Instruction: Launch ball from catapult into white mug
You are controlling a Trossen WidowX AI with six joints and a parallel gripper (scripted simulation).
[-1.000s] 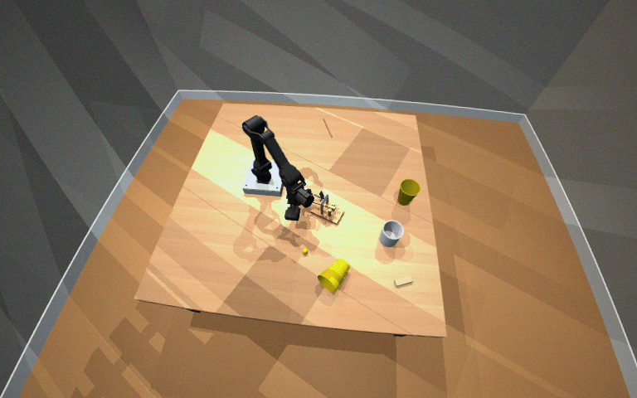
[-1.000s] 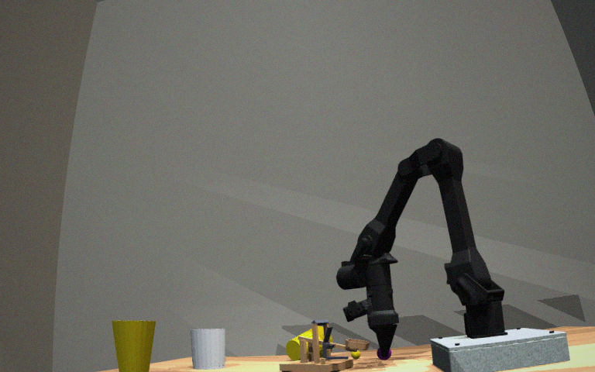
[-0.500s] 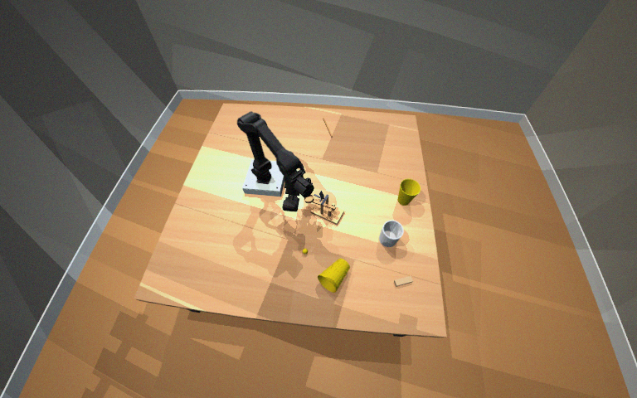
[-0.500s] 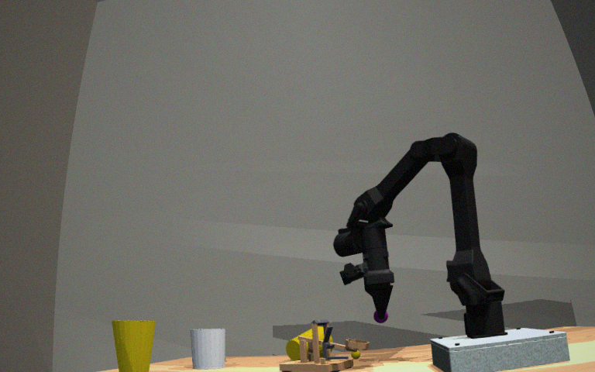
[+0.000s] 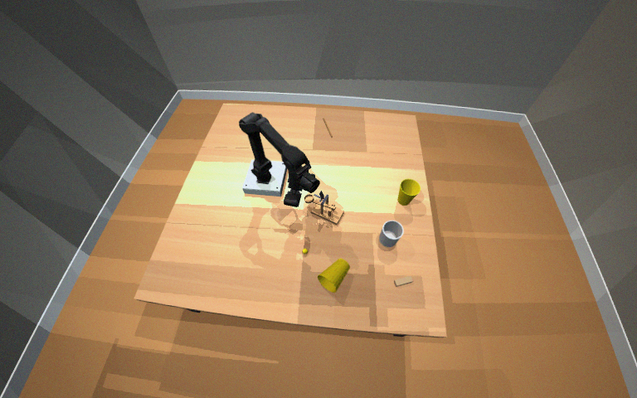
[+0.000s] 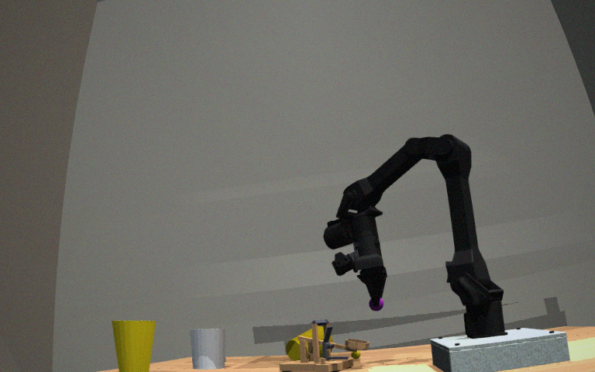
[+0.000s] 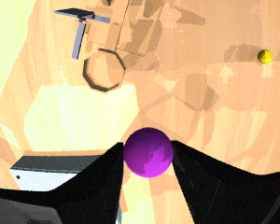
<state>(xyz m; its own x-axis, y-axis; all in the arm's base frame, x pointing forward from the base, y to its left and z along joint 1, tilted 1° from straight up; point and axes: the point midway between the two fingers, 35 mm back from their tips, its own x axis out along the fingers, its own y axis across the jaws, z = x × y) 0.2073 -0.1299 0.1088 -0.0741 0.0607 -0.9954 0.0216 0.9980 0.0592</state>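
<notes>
Right now the wooden catapult is 11 cm ahead of my gripper tip, 4 cm to the left of it and 8 cm below it. Also, from my gripper tip: white mug 44 cm ahead, 8 cm to the right, 10 cm below; then purple ball 1 cm above; then yellow ball 7 cm ahead, 21 cm to the right, 12 cm below.
</notes>
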